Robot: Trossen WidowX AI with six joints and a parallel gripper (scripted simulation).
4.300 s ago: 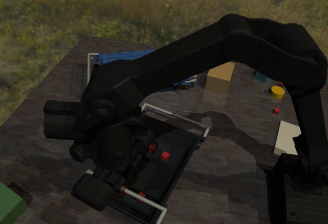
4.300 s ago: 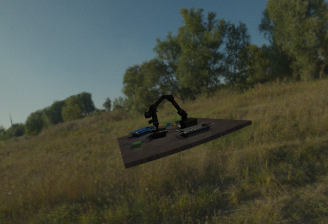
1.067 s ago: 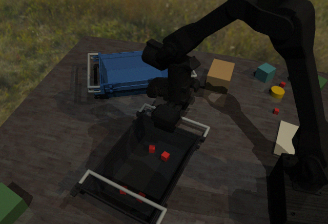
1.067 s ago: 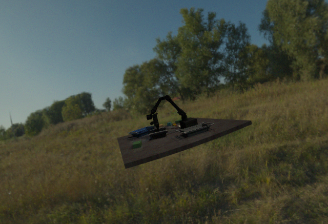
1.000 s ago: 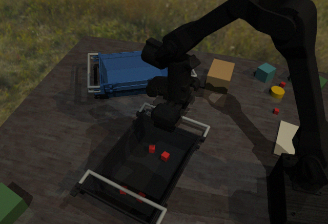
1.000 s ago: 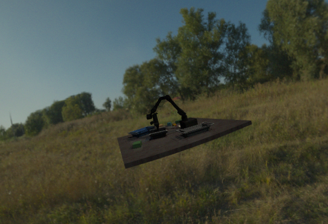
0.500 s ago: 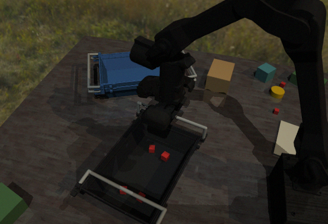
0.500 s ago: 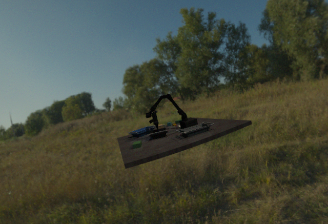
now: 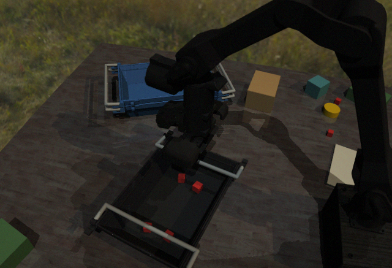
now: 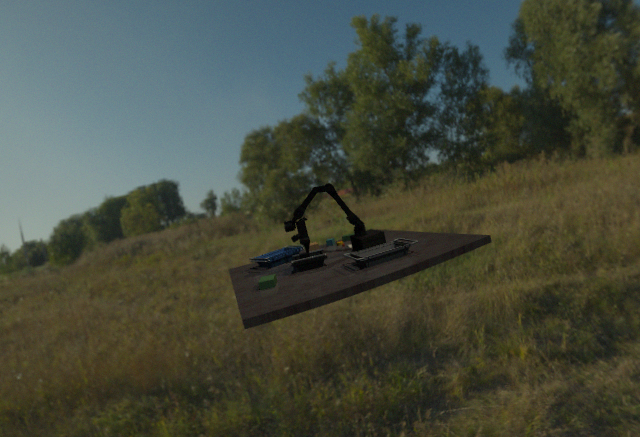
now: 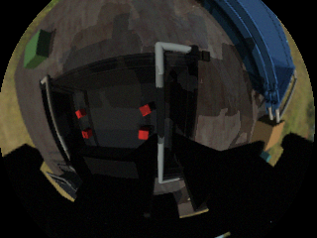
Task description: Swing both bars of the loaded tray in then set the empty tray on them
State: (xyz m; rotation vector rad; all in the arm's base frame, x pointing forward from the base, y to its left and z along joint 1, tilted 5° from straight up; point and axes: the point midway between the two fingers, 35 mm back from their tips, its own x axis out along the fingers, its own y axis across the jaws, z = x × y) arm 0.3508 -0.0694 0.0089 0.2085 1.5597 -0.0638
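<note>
Right now the grey tray is 30 cm behind my gripper tip, 45 cm to the left of it and 2 cm below it. The rest, counted from my gripper tip: yellow disc 32 cm behind, 36 cm to the right, 6 cm below; then tan block 11 cm behind, 36 cm to the right, 4 cm below; then cream block 37 cm behind, 14 cm to the right, 6 cm below.
</note>
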